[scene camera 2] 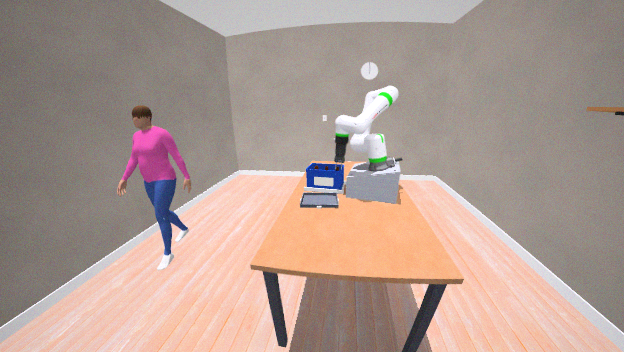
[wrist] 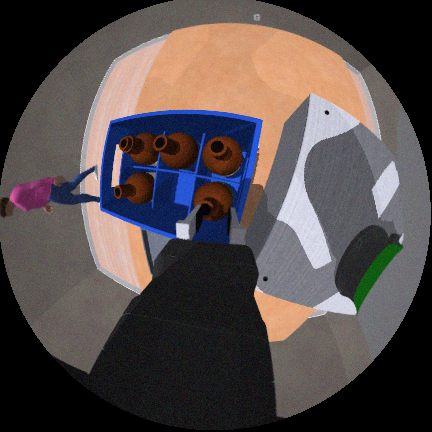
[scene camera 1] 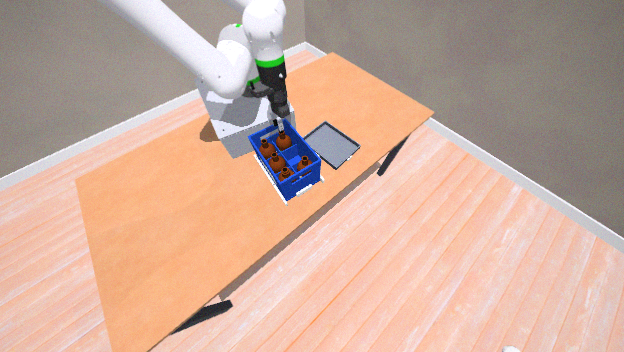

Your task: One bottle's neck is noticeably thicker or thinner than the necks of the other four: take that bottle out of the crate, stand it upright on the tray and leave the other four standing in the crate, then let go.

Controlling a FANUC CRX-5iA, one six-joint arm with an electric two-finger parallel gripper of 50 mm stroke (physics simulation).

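Seen in the pictures: gripper, between the fingertips: (scene camera 2: 338, 168) (wrist: 214, 213) (scene camera 1: 278, 127); arm's base, origin of its link: (scene camera 2: 378, 168) (wrist: 363, 262) (scene camera 1: 250, 85).
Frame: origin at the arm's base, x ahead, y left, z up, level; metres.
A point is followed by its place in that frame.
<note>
The blue crate (scene camera 1: 311, 181) @(y -0.156, x 0.517, z -0.158 m) (scene camera 2: 311, 181) @(y -0.100, x 0.491, z -0.125 m) (wrist: 190, 112) @(y -0.234, x 0.308, z -0.027 m) holds five brown bottles, all upright. In the wrist view they are a far-left bottle (wrist: 146, 150) @(y -0.212, x 0.422, z -0.085 m), a far-middle bottle (wrist: 181, 151) @(y -0.192, x 0.344, z -0.080 m), a far-right bottle (wrist: 222, 159) @(y -0.169, x 0.275, z -0.075 m), a near-left bottle (wrist: 141, 188) @(y -0.137, x 0.442, z -0.085 m) and a near-right bottle (wrist: 220, 196) @(y -0.111, x 0.282, z -0.079 m). The near-middle compartment is empty. The near-left mouth looks smaller there; neck thickness is hard to compare. My gripper (scene camera 1: 278, 125) @(y -0.095, x 0.285, z -0.027 m) (scene camera 2: 339, 165) @(y -0.095, x 0.285, z -0.027 m) (wrist: 214, 213) @(y -0.095, x 0.285, z -0.027 m) is open and empty, its fingers at the near-right bottle's neck; exact height is unclear. The grey tray (scene camera 1: 332, 145) @(y 0.092, x 0.453, z -0.197 m) (scene camera 2: 320, 200) @(y 0.088, x 0.433, z -0.197 m) bears no bottle.
The crate stands on a white-edged base (scene camera 2: 310, 190) @(y -0.088, x 0.500, z -0.195 m) on the wooden table (scene camera 1: 165, 215) @(y -0.669, x 0.119, z -0.203 m) (scene camera 2: 365, 240) @(y 0.542, x 0.236, z -0.202 m), beside the tray. The grey robot pedestal (scene camera 2: 372, 185) @(y 0.111, x 0.077, z -0.087 m) (wrist: 300, 175) @(y -0.143, x 0.163, z -0.043 m) stands close to the crate. A person in pink (scene camera 2: 155, 155) (wrist: 32, 193) is on the floor beyond the table's edge.
</note>
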